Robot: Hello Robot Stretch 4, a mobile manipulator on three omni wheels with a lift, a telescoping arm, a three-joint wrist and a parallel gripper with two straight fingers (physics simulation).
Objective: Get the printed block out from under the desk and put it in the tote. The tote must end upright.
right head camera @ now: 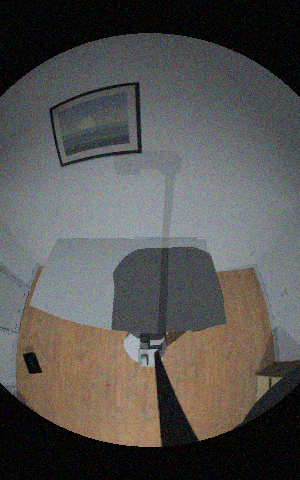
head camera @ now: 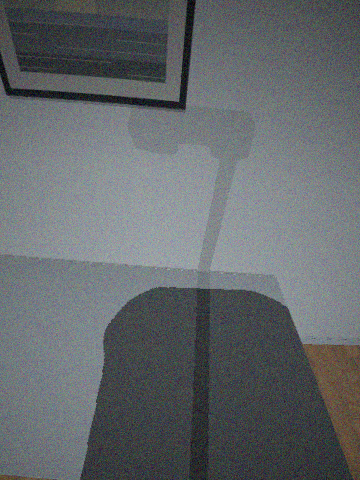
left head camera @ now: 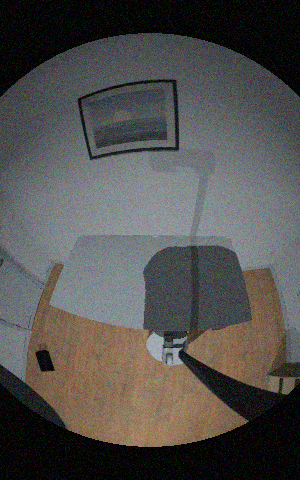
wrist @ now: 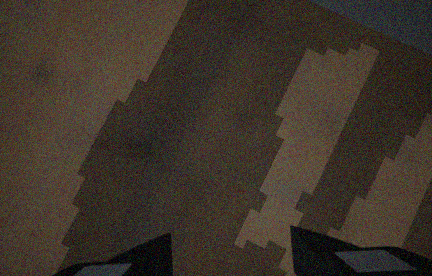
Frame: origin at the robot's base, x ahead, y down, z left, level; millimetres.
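Seen in the pictures: gripper, fingertip midpoint: point(wrist: 231, 251).
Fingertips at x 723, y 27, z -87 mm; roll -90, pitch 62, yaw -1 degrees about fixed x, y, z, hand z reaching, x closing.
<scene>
A point is followed by its place in that frame.
The desk point(head camera: 45, 370) @(x 390, y -693, z 367 mm) point(left head camera: 100, 280) @(x 439, y -693, z 516 mm) point(right head camera: 75, 280) @(x 454, y -693, z 505 mm) shows from above as a pale top against the wall, with a large dark shadow over its right part. My gripper point(wrist: 231, 251) @(x 723, y 27, z -87 mm) is open in the wrist view, its two dark fingertips wide apart at the bottom edge over the dim wooden floor. No held thing shows between them. The printed block cannot be made out. A slightly greyer spot on a light floor patch, right of centre, is too faint to identify. In the head views the desk top hides the gripper. I cannot identify the tote in any view.
The arm and wrist parts point(left head camera: 172, 352) @(x -75, y -348, z -32 mm) point(right head camera: 147, 356) @(x -98, y -355, z -29 mm) show at the desk's front edge. A small black object point(left head camera: 45, 360) @(x -688, y 30, z 1571 mm) point(right head camera: 33, 362) @(x -633, y -61, z 1464 mm) lies on the floor at left. A brown-topped pale box point(left head camera: 275, 383) point(right head camera: 262, 385) stands at right. A framed picture point(head camera: 90, 45) @(x 884, y -1540, z 225 mm) hangs above the desk.
</scene>
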